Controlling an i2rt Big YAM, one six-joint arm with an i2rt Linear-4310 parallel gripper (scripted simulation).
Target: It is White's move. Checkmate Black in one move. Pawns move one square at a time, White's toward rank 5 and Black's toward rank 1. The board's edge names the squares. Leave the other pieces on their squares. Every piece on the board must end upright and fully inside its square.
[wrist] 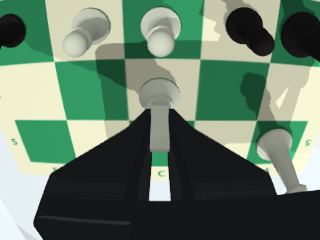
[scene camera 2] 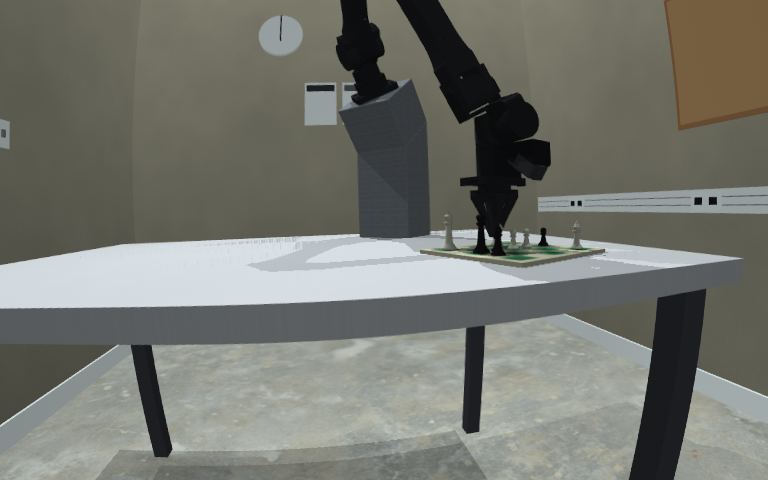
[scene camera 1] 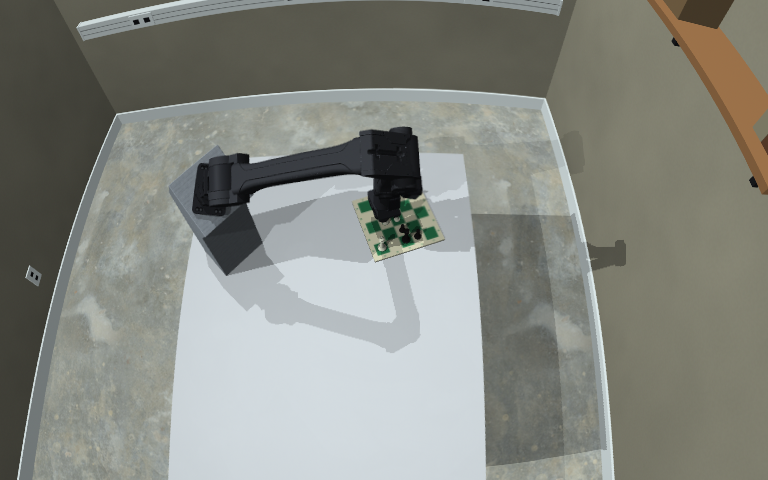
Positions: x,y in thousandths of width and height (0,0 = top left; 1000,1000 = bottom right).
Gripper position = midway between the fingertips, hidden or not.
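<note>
My gripper (scene camera 2: 644,495) is visible, and the wrist view has the gripper (wrist: 498,498) too.
</note>
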